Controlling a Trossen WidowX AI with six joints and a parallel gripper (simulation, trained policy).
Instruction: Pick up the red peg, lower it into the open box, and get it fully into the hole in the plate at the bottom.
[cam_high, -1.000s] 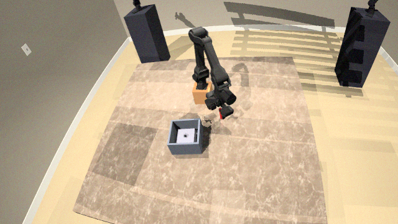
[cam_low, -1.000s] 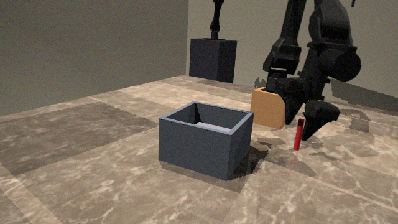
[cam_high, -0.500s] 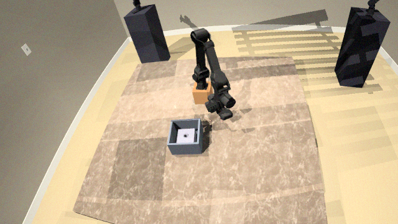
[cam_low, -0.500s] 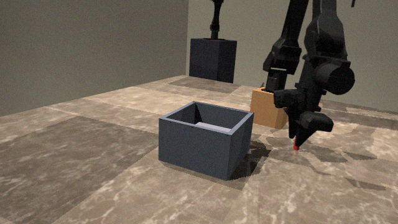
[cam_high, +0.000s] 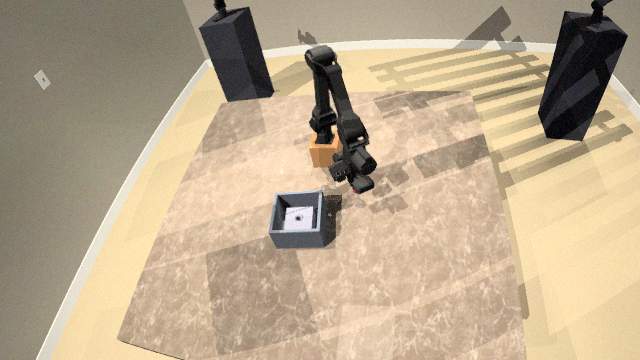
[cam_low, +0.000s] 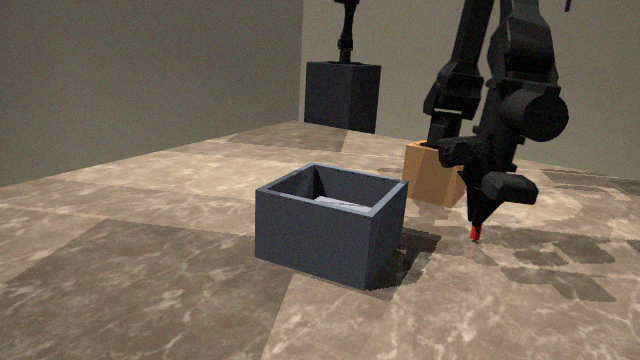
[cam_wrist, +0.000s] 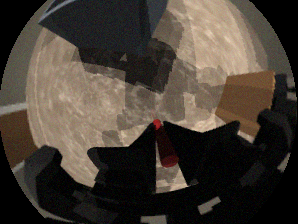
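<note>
Now: gripper tip 170 mm short of the blue-grey box and 150 mm to the left of it. Round my gripper tip: red peg 20 mm above, 10 mm to the left.
</note>
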